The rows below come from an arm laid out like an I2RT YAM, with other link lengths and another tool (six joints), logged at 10 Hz.
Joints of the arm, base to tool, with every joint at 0 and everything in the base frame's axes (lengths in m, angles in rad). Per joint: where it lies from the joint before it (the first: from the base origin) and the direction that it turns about. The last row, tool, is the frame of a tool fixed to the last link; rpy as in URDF.
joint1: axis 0 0 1 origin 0 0 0.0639
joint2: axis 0 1 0 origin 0.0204 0.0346 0.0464
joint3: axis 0 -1 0 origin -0.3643 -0.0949 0
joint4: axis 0 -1 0 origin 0.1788 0.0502 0.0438
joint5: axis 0 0 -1 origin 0.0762 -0.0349 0.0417
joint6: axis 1 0 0 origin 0.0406 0 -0.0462
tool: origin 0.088 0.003 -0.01 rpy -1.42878 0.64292 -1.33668
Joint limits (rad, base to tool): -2.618..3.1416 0..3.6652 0..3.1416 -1.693..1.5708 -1.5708..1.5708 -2.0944..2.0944
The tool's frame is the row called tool.
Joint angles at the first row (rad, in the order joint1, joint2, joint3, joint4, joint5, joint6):
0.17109 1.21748 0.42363 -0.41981 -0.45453 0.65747
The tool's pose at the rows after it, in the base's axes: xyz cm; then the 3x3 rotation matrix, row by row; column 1 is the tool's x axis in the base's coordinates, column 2 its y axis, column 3 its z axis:
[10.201, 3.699, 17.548], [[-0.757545, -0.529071, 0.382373], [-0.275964, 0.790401, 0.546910], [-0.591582, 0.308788, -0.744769]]
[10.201, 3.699, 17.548], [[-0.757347, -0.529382, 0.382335], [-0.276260, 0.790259, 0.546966], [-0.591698, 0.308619, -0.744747]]
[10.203, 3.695, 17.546], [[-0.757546, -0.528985, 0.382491], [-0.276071, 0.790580, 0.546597], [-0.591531, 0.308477, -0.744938]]
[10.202, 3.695, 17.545], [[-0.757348, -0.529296, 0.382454], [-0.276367, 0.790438, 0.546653], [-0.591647, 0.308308, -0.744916]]
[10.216, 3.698, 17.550], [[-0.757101, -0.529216, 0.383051], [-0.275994, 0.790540, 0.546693], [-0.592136, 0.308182, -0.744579]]
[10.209, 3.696, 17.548], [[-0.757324, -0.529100, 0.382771], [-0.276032, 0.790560, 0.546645], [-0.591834, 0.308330, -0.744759]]
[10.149, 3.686, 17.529], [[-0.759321, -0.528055, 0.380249], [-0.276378, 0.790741, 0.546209], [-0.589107, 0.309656, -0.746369]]
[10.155, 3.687, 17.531], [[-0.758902, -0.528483, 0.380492], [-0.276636, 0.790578, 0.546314], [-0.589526, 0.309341, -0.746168]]
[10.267, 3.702, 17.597], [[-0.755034, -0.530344, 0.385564], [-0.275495, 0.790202, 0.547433], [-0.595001, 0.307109, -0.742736]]
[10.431, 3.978, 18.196], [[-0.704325, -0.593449, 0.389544], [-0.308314, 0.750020, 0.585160], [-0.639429, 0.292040, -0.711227]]
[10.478, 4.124, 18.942], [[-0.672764, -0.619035, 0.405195], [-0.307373, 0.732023, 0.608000], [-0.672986, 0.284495, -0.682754]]
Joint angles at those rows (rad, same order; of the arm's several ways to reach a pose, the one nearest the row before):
0.17106 1.21748 0.42364 -0.41946 -0.45454 0.65744
0.17108 1.21748 0.42365 -0.41946 -0.45453 0.65708
0.17105 1.21749 0.42366 -0.41947 -0.45416 0.65743
0.17110 1.21747 0.42360 -0.41941 -0.45414 0.65710
0.17115 1.21745 0.42363 -0.41867 -0.45412 0.65754
0.17105 1.21746 0.42365 -0.41910 -0.45416 0.65743
0.17110 1.21748 0.42365 -0.42250 -0.45414 0.65748
0.17112 1.21746 0.42365 -0.42214 -0.45414 0.65712
0.16996 1.21673 0.42514 -0.41788 -0.45490 0.65634
0.16002 1.20643 0.44117 -0.42056 -0.49039 0.58613
0.14747 1.18350 0.46292 -0.43622 -0.51708 0.55947

